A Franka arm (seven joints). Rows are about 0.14 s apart.
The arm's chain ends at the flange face. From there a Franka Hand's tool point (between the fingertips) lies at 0.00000 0.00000 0.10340 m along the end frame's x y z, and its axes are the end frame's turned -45 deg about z.
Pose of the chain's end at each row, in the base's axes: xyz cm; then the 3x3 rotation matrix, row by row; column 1 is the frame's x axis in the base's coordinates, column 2 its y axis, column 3 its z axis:
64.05 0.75 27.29; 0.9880 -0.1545 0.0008; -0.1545 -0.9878 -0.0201; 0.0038 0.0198 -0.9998
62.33 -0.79 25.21; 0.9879 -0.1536 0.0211; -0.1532 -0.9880 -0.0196; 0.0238 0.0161 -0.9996
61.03 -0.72 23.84; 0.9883 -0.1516 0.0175; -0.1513 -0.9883 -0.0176; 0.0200 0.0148 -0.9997
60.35 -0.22 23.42; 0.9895 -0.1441 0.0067; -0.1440 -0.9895 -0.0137; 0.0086 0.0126 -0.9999
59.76 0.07 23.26; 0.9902 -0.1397 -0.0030; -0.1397 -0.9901 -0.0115; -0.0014 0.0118 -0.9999
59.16 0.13 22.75; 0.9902 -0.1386 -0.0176; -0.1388 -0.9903 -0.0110; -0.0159 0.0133 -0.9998
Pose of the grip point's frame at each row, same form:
64.06 0.54 16.95; 0.8079 0.5894 0.0008; 0.5892 -0.8077 -0.0201; -0.0113 0.0167 -0.9998
62.55 -0.99 14.87; 0.8072 0.5899 0.0211; 0.5903 -0.8070 -0.0196; 0.0054 0.0282 -0.9996
61.21 -0.90 13.50; 0.8060 0.5916 0.0175; 0.5918 -0.8058 -0.0176; 0.0037 0.0246 -0.9997
60.42 -0.36 13.08; 0.8016 0.5978 0.0067; 0.5979 -0.8015 -0.0137; -0.0028 0.0150 -0.9999
59.73 -0.05 12.92; 0.7990 0.6014 -0.0030; 0.6013 -0.7989 -0.0115; -0.0093 0.0074 -0.9999
58.98 0.02 12.41; 0.7982 0.6022 -0.0176; 0.6021 -0.7984 -0.0110; -0.0206 -0.0018 -0.9998

